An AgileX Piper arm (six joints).
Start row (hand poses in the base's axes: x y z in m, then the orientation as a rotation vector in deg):
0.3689 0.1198 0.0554 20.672 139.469 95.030
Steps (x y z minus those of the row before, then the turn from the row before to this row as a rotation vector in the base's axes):
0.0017 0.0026 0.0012 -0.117 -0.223 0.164
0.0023 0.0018 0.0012 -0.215 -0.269 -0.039
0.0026 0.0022 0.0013 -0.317 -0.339 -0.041
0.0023 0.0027 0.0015 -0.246 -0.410 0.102
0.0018 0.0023 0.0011 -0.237 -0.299 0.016
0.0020 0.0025 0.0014 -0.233 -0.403 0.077
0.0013 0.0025 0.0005 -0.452 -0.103 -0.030
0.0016 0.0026 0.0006 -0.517 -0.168 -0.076
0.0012 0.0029 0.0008 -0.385 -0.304 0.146
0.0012 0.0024 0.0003 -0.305 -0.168 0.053
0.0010 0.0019 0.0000 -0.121 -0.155 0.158
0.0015 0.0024 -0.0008 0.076 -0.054 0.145
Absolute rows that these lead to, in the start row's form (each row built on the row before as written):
0.3706 0.1224 0.0566 20.261 139.491 94.898
0.3729 0.1242 0.0578 20.030 139.435 94.549
0.3755 0.1264 0.0591 19.723 139.402 94.054
0.3778 0.1291 0.0606 19.198 139.344 93.691
0.3796 0.1314 0.0617 18.875 139.310 93.329
0.3816 0.1339 0.0631 18.390 139.230 92.974
0.3829 0.1364 0.0636 18.261 139.469 92.366
0.3845 0.1390 0.0642 18.118 139.680 91.641
0.3857 0.1419 0.0650 17.619 139.812 91.143
0.3869 0.1443 0.0653 17.360 139.935 90.739
0.3879 0.1462 0.0653 17.020 139.990 90.614
0.3894 0.1486 0.0645 16.816 139.972 90.756

